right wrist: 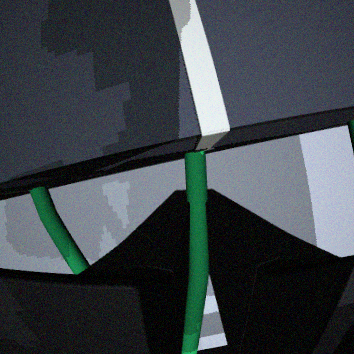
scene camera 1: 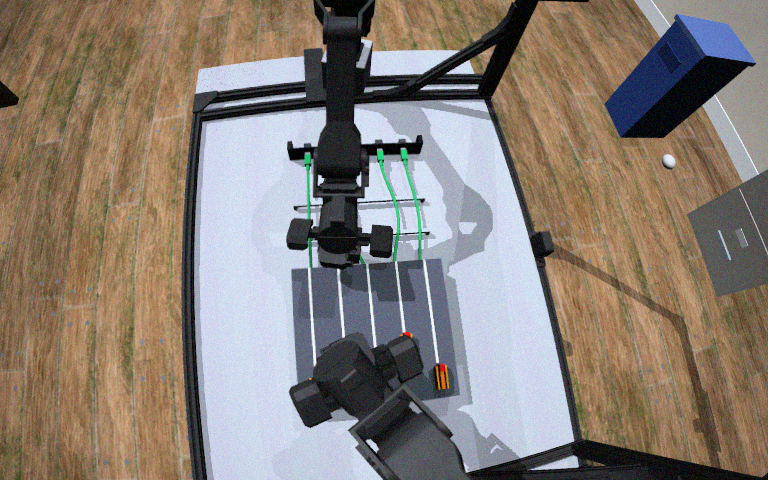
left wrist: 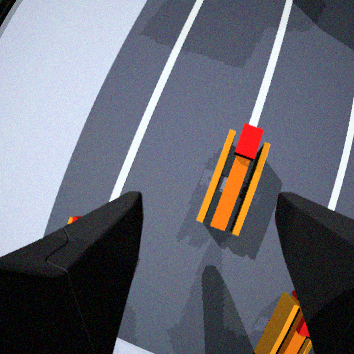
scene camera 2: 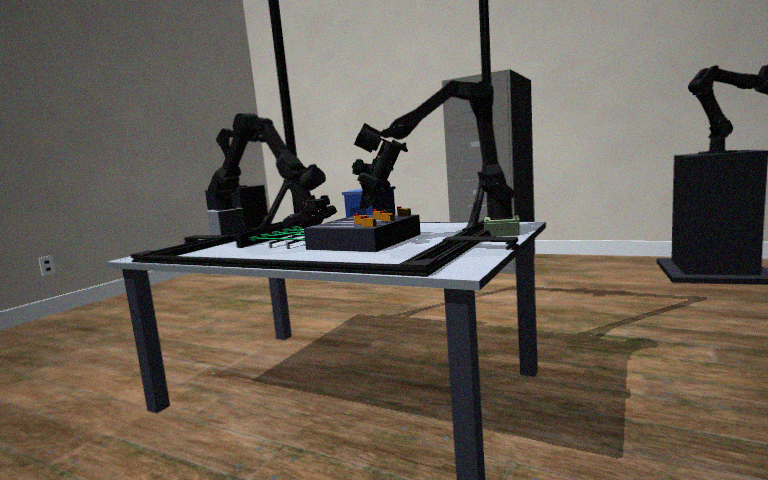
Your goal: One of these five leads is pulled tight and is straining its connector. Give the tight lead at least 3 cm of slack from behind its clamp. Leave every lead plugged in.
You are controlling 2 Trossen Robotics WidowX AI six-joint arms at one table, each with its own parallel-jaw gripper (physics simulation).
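Places are measured from the left arm's base along level axes (x right, y ahead, z up), in millimetres.
Pixels of known places: left gripper, fingertip midpoint: (left wrist: pixel 210 205) (scene camera 2: pixel 362 208); right gripper, fingertip midpoint: (right wrist: pixel 193 202); left arm's base, link origin: (scene camera 2: pixel 501 217); right arm's base, link origin: (scene camera 2: pixel 224 209).
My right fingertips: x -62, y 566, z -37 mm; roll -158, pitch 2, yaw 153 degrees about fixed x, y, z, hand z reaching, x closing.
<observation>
For each thing: its top centre in the pictures, then the offset to it from my right fingertips. "*": a spot on its surface instead.
- black connector bar, surface spot: (scene camera 1: pixel 392 145) * dx +196, dy +207, dz +29 mm
- dark grey block, top centre: (scene camera 1: pixel 373 333) (scene camera 2: pixel 363 221) dx +5, dy -149, dz +57 mm
- second green lead, surface spot: (right wrist: pixel 197 246) * dx +4, dy +9, dz +19 mm
- second clamp, surface spot: (left wrist: pixel 232 186) * dx -54, dy -164, dz +81 mm
Green leads (scene camera 1: pixel 392 200) (scene camera 2: pixel 279 234) run from a black connector bar (scene camera 1: pixel 392 145) to a dark grey block (scene camera 1: pixel 449 305) (scene camera 2: pixel 354 238). White lines on the block end at orange clamps with red tips (scene camera 1: pixel 441 376) (scene camera 2: pixel 365 220). My right gripper (scene camera 1: pixel 338 261) (scene camera 2: pixel 327 210) (right wrist: pixel 193 202) is shut on the second green lead (right wrist: pixel 197 246) from the left, just before the block's edge. My left gripper (scene camera 1: pixel 350 354) (scene camera 2: pixel 368 195) (left wrist: pixel 210 205) is open and empty above the second clamp (left wrist: pixel 232 186), which lies between its fingers' line of sight. The arms hide two leads in the top view.
Two thin rods (scene camera 1: pixel 411 200) (scene camera 1: pixel 417 233) cross the leads. A black frame rail (scene camera 1: pixel 192 286) rings the table. A blue bin (scene camera 2: pixel 354 202) stands behind the block, and a green box (scene camera 2: pixel 502 225) sits at the table's right end.
</observation>
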